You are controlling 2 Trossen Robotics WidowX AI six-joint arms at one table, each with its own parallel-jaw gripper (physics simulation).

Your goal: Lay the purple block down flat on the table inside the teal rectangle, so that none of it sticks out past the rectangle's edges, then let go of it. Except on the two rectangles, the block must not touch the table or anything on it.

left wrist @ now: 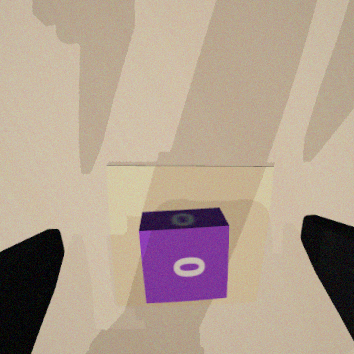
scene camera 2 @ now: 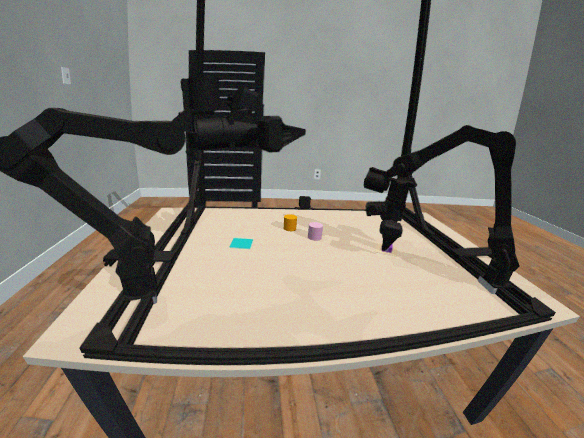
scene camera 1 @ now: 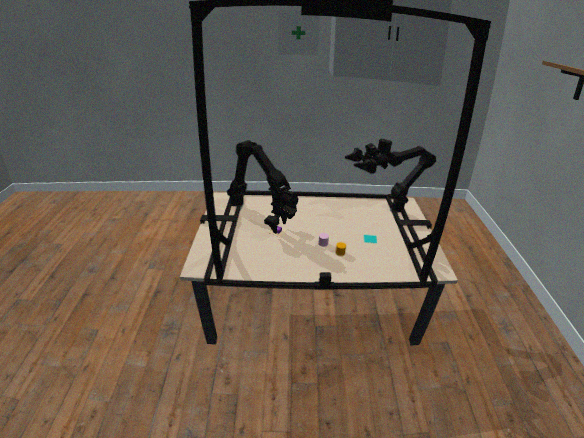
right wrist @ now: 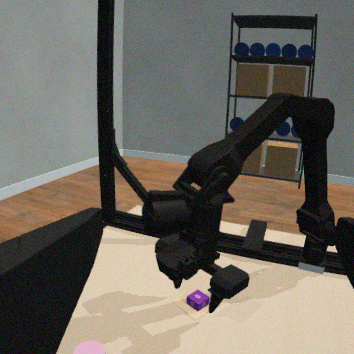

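Where they show: left gripper, fingertip midpoint: [left wrist: 183, 235] [scene camera 2: 383, 244] [scene camera 1: 280, 228] [right wrist: 193, 299]; right gripper, fingertip midpoint: [scene camera 2: 294, 130] [scene camera 1: 349, 161] [right wrist: 222, 225]; left arm's base, origin of the base link: [scene camera 2: 495, 281] [scene camera 1: 236, 203] [right wrist: 312, 257]; right arm's base, origin of the base link: [scene camera 2: 140, 289] [scene camera 1: 397, 209].
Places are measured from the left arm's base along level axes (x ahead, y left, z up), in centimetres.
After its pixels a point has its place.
The purple block [scene camera 1: 279, 229] {x 26.7, y -21.3, z -0.3 cm} [scene camera 2: 389, 248] {x 25.6, y -18.9, z -0.4 cm} [left wrist: 186, 260] {x 25.9, y -20.8, z 0.0 cm} [right wrist: 198, 299] {x 26.5, y -20.1, z 0.0 cm}, a small cube marked with a white 0, sits on a pale rectangle [left wrist: 123, 189] {x 28.9, y -19.4, z -1.8 cm} [right wrist: 192, 312] {x 28.5, y -20.3, z -1.8 cm} at the table's left in scene camera 1. My left gripper [scene camera 1: 274, 225] {x 26.9, y -21.1, z 0.0 cm} [scene camera 2: 387, 247] {x 26.9, y -21.1, z 0.0 cm} [left wrist: 183, 235] {x 26.9, y -21.1, z 0.0 cm} [right wrist: 193, 299] {x 26.9, y -21.1, z 0.0 cm} is open and low over the block, one finger on each side, with gaps to it. The teal rectangle [scene camera 1: 370, 239] {x 71.4, y -21.9, z -1.8 cm} [scene camera 2: 241, 243] {x 71.4, y -21.1, z -1.8 cm} lies flat on the far side of the table from the block. My right gripper [scene camera 1: 351, 157] {x 57.8, y -8.1, z 32.6 cm} [scene camera 2: 299, 130] {x 57.8, y -8.1, z 32.6 cm} is open and empty, held high above the table.
A pink cylinder [scene camera 1: 323, 239] {x 48.2, y -30.2, z 2.2 cm} [scene camera 2: 315, 231] {x 48.5, y -25.6, z 1.3 cm} [right wrist: 89, 348] {x 47.7, y -28.2, z 2.7 cm} and an orange cylinder [scene camera 1: 341, 248] {x 56.4, y -36.0, z 2.2 cm} [scene camera 2: 290, 222] {x 56.4, y -31.9, z 1.4 cm} stand between the block and the teal rectangle. A black frame [scene camera 1: 199, 87] {x 7.4, y -60.6, z 76.1 cm} surrounds the table. A shelf rack [right wrist: 230, 70] stands by the wall.
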